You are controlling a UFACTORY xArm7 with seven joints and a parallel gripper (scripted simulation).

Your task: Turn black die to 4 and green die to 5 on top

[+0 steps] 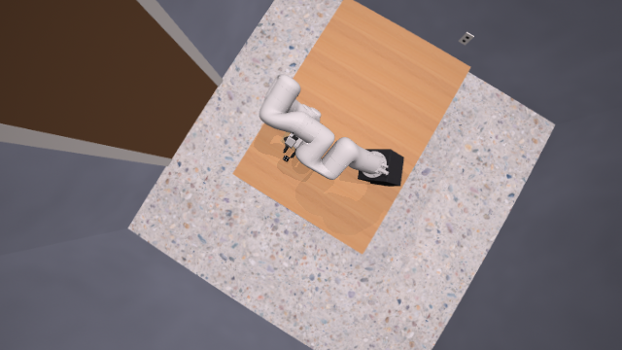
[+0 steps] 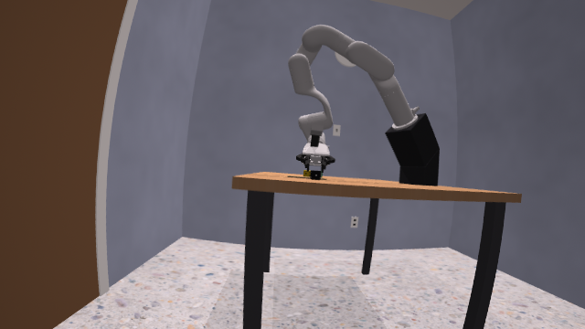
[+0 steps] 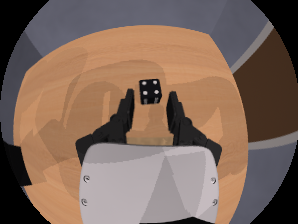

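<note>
The black die lies 4 cm to the left of my hand and 3 cm below it. From my hand the other things lie so: yellow die (28 cm to the right, 3 cm below, 1 cm behind); tan mat (10 cm to the right, 4 cm below, 2 cm ahead); green die (23 cm to the right, 5 cm behind, 3 cm below).
</note>
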